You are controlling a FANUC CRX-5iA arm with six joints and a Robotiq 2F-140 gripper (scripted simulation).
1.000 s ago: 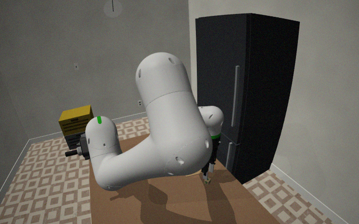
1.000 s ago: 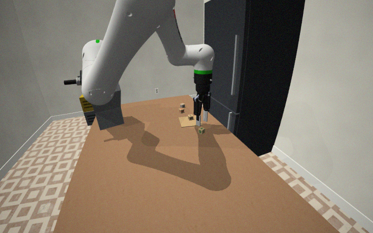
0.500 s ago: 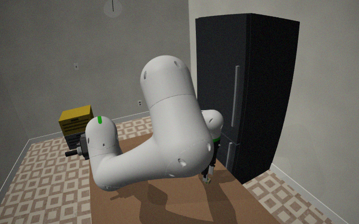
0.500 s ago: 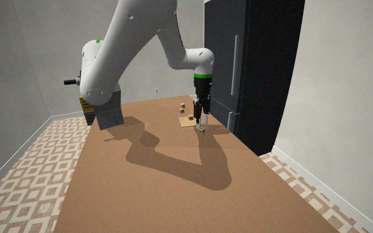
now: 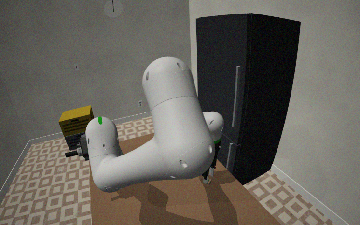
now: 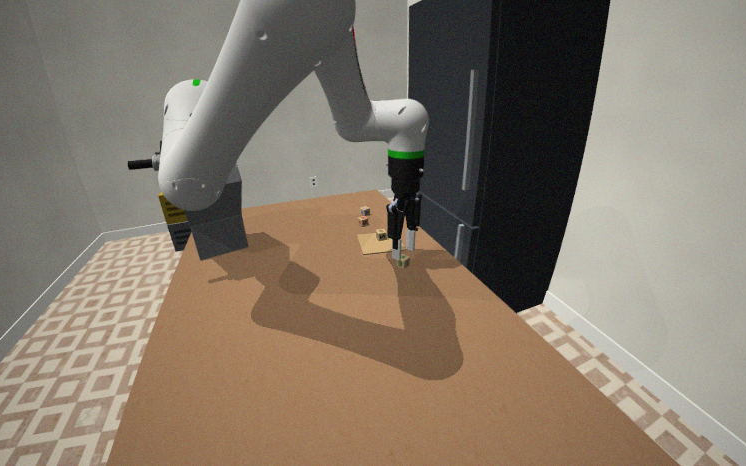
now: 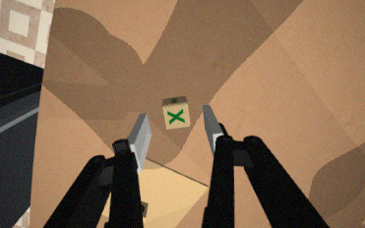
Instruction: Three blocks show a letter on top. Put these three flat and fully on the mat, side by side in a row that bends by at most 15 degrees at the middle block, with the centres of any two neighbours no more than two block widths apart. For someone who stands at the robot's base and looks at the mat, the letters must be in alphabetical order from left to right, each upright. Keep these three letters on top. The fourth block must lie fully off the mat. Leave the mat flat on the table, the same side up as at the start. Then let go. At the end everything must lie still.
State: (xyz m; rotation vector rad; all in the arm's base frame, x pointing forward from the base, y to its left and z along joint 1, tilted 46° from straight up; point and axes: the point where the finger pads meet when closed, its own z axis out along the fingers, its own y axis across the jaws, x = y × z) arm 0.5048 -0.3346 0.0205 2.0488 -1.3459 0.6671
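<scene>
My gripper is now 6 cm above the X block. The rest, counted from my hand: R block: 2 cm ahead, 32 cm to the left, 6 cm below; then block marked 9: 2 cm ahead, 18 cm to the left, 5 cm below; then tan mat: 1 cm ahead, 16 cm to the left, 7 cm below.
</scene>
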